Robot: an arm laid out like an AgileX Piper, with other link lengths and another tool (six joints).
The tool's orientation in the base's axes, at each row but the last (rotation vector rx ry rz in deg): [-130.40, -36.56, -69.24]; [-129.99, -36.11, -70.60]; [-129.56, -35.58, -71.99]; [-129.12, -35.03, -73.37]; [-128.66, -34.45, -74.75]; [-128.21, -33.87, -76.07]
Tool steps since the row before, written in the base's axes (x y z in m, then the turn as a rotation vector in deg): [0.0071, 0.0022, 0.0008, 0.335, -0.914, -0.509]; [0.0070, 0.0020, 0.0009, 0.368, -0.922, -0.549]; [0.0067, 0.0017, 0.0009, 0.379, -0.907, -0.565]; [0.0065, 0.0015, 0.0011, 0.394, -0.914, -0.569]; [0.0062, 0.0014, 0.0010, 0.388, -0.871, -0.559]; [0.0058, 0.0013, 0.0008, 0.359, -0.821, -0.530]
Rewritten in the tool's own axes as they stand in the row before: [0.0046, 0.0024, 0.0054, -0.424, 1.009, -0.095]; [0.0045, 0.0025, 0.0052, -0.443, 1.042, -0.060]; [0.0042, 0.0025, 0.0050, -0.450, 1.040, -0.036]; [0.0042, 0.0024, 0.0047, -0.447, 1.055, -0.029]; [0.0039, 0.0023, 0.0046, -0.435, 1.016, -0.012]; [0.0034, 0.0022, 0.0044, -0.416, 0.954, -0.014]
